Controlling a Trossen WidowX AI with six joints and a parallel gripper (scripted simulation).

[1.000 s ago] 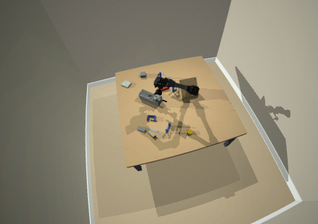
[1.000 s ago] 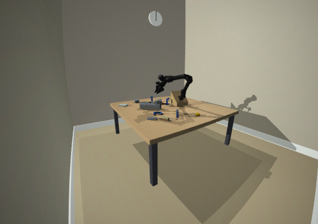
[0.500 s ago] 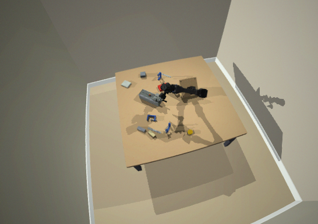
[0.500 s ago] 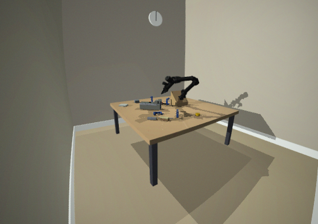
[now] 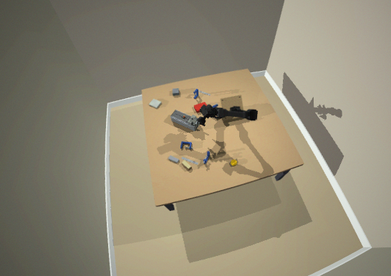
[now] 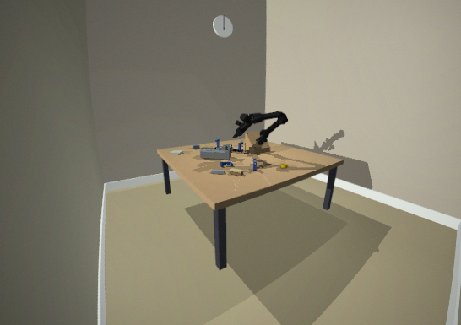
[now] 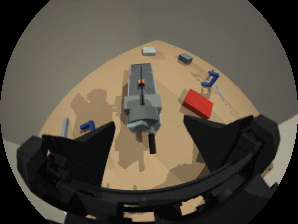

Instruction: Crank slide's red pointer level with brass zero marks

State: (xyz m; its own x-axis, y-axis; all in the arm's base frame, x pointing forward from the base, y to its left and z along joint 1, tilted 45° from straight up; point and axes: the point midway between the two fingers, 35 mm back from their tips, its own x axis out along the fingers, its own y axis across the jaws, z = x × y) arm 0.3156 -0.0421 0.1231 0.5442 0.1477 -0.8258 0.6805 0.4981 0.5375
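My gripper tip is now 2 cm past the dark crank handle, 1 cm to the right of it and 12 cm above it. From my gripper tip the other things lie so: red pointer: 12 cm ahead, 10 cm to the right, 10 cm below; tan block: 20 cm ahead, 33 cm to the left, 17 cm below; yellow disc: 18 cm behind, 42 cm to the left, 17 cm below.
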